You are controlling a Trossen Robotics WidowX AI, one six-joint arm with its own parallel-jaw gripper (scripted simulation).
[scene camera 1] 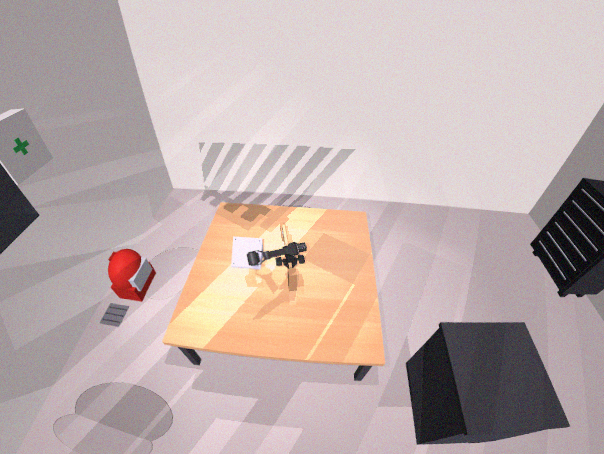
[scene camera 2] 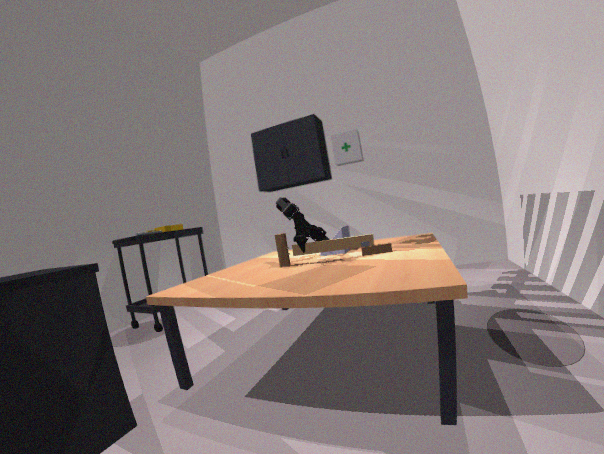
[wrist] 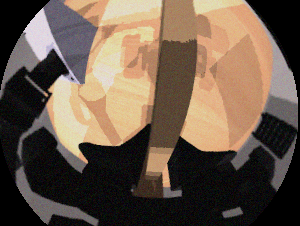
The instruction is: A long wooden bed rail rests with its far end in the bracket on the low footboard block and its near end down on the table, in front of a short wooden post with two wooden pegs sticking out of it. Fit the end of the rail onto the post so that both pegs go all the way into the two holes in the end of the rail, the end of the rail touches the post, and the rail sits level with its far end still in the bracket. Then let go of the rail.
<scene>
A wooden rail (scene camera 2: 350, 242): 1.48 m from the lens.
</scene>
